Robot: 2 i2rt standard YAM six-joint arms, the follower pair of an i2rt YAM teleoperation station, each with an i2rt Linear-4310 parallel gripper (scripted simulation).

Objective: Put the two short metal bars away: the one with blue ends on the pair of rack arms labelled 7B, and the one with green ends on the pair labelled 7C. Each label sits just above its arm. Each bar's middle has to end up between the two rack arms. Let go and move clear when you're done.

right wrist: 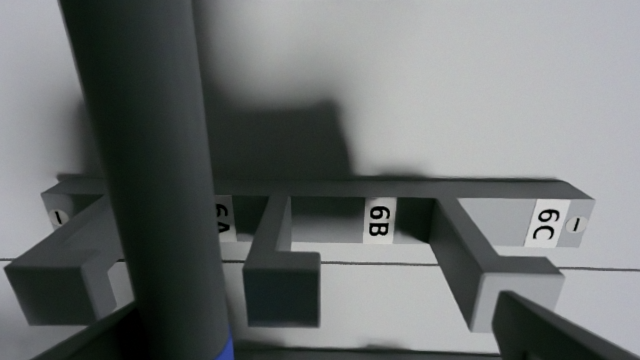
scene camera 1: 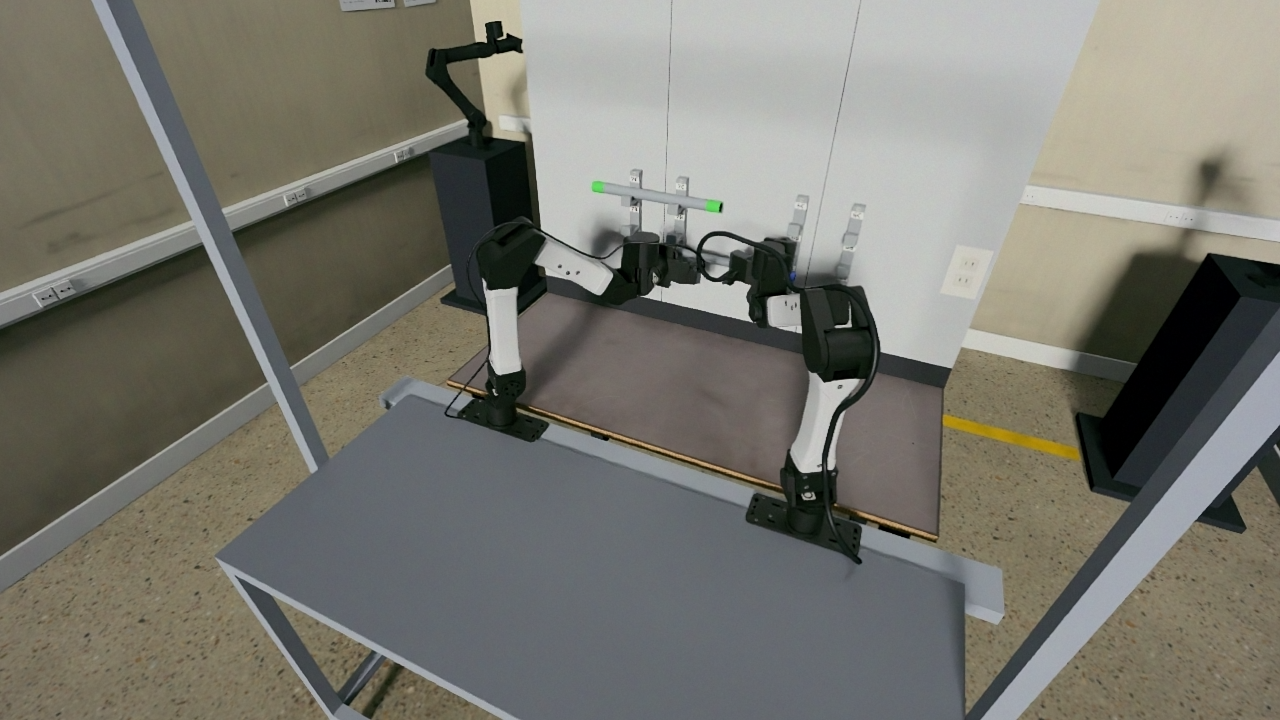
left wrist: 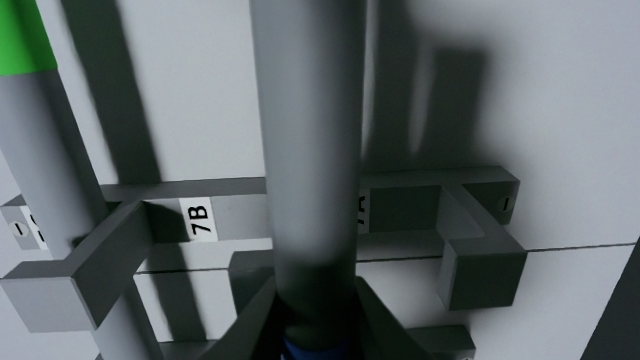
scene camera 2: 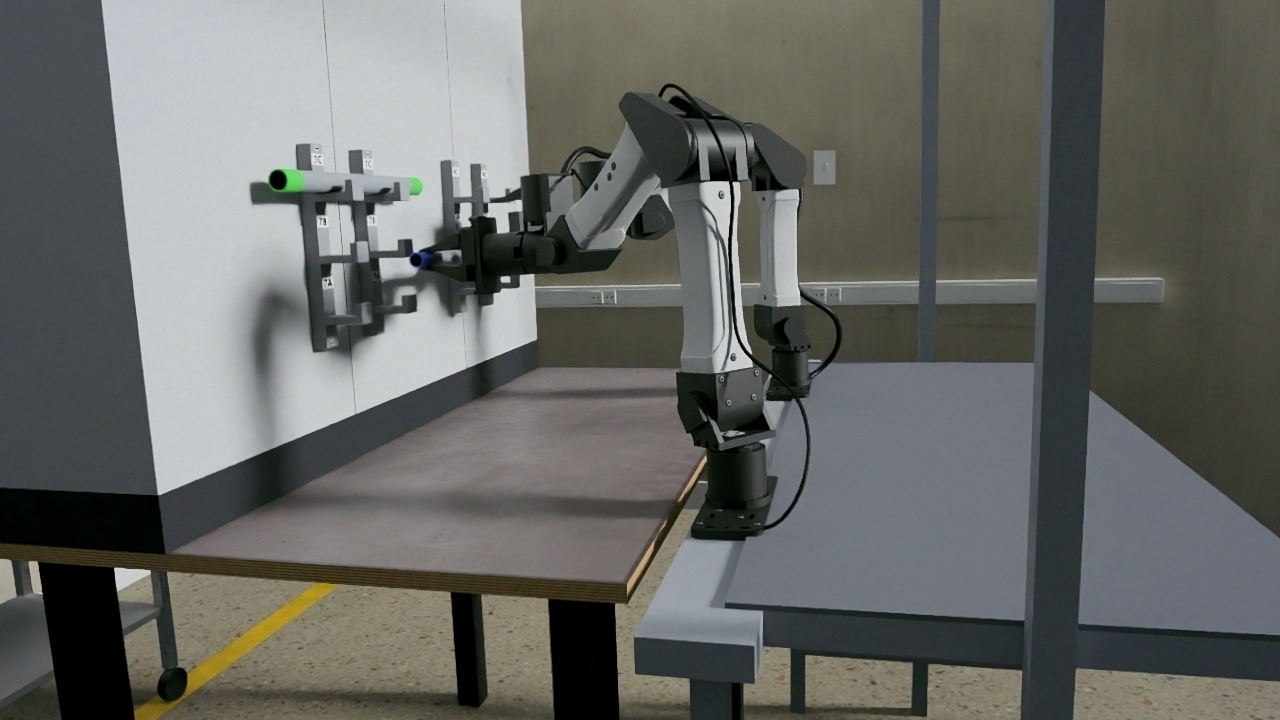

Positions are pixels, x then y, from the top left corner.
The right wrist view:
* my right gripper: 326, 308
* blue-ended bar: 139, 75
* white wall panel: 489, 98
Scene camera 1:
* green-ended bar: 684, 201
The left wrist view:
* my left gripper: 316, 291
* green-ended bar: 53, 171
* blue-ended bar: 310, 69
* white wall panel: 543, 96
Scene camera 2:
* my left gripper: 421, 259
